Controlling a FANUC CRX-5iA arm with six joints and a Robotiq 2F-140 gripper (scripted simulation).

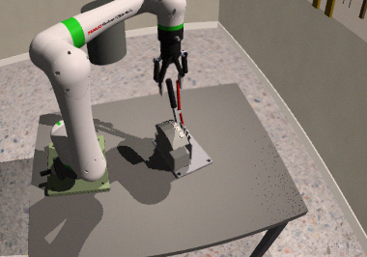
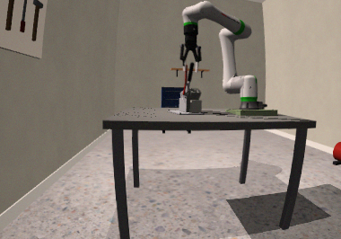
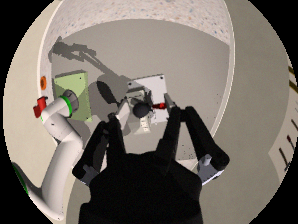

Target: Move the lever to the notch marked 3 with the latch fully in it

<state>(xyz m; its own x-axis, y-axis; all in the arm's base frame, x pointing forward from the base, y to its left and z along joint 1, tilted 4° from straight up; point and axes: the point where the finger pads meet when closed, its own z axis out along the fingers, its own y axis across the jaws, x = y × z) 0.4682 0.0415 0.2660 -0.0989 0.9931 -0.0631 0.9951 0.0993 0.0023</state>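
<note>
Right now the red bar is 110 mm below my hand, 40 mm to the right of it and 20 mm ahead of it.
</note>
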